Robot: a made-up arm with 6 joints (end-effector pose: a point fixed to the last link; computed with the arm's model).
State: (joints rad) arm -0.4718 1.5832 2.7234 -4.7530 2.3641 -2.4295
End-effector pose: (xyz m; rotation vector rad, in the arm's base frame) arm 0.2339 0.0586 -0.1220 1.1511 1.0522 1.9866
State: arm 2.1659 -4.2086 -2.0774 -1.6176 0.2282 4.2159
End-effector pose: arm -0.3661 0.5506 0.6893 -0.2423 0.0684 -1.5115
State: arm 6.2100 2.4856 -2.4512 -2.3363 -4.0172 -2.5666
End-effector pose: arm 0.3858 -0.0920 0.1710 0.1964 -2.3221 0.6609
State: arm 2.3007 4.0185 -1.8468 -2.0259 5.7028 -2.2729
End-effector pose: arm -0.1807 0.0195 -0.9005 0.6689 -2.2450 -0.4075
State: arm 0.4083 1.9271 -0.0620 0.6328 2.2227 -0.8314
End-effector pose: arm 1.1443 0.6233 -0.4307 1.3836 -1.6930 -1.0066
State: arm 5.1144 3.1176 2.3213 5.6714 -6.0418 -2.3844
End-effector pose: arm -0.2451 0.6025 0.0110 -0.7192 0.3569 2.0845
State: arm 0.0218 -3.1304 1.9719 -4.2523 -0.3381 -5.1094
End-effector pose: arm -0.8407 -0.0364 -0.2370 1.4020 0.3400 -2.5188
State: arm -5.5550 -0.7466 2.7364 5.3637 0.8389 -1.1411
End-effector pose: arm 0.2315 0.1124 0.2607 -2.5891 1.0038 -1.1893
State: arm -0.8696 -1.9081 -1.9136 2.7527 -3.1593 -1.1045
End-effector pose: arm -0.2002 0.2924 -0.5675 -0.7304 0.0635 1.4916
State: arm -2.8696 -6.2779 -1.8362 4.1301 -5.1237 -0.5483
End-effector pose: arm 0.7141 0.3040 0.5923 -0.6014 2.5235 1.2641
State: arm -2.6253 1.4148 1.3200 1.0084 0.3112 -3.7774
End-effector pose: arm -0.9075 -0.6075 -0.6096 0.2953 -2.9804 0.5078
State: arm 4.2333 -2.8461 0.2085 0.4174 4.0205 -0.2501
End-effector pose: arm 0.1759 0.3837 -1.2178 1.4962 1.0437 -2.2504
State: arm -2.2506 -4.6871 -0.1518 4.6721 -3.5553 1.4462
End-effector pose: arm -0.8747 -1.0239 0.1886 -1.0966 1.3795 0.9459
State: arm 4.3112 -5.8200 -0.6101 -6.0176 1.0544 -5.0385
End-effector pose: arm -0.0730 -0.3638 1.6639 0.9134 0.1222 -0.4490
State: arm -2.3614 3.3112 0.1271 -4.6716 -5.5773 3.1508
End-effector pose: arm 0.3775 0.1637 -1.4695 1.0967 2.1318 -0.0188
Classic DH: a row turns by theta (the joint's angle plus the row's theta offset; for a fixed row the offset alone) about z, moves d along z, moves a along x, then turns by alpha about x. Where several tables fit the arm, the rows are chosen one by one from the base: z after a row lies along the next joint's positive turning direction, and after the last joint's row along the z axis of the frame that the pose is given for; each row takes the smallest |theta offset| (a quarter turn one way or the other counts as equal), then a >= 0, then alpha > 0; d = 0 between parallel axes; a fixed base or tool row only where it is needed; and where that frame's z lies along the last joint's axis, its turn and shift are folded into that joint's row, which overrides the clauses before.
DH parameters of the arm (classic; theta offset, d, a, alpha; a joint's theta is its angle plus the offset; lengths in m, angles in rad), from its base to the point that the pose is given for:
joint 1: 0 0.1304 0 -1.5708
joint 2: -1.5708 0 0.7601 0
joint 3: 1.5708 0.0345 0 1.5708
joint 4: 0 0.7534 0 -1.5708
joint 5: 0 0 0 1.5708
joint 6: 0 0.177 0 0

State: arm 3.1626 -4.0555 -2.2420 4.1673 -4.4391 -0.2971
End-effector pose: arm -0.5057 0.1006 0.3705 -1.1667 1.4809 0.5300
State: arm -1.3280 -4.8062 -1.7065 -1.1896 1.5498 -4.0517
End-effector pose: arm 0.0300 -0.6608 0.9538 0.8910 -1.1641 -0.0698
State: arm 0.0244 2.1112 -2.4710 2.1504 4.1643 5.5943
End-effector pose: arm 0.4985 -0.0798 0.3873 2.0725 -0.4834 1.2550
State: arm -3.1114 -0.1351 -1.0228 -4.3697 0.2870 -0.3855
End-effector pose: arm 0.9567 -0.0528 1.2386 -0.8407 1.1520 -1.4983
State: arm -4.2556 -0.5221 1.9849 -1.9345 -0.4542 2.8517
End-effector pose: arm -0.3303 0.4294 0.8601 1.5235 -1.5644 -2.0479
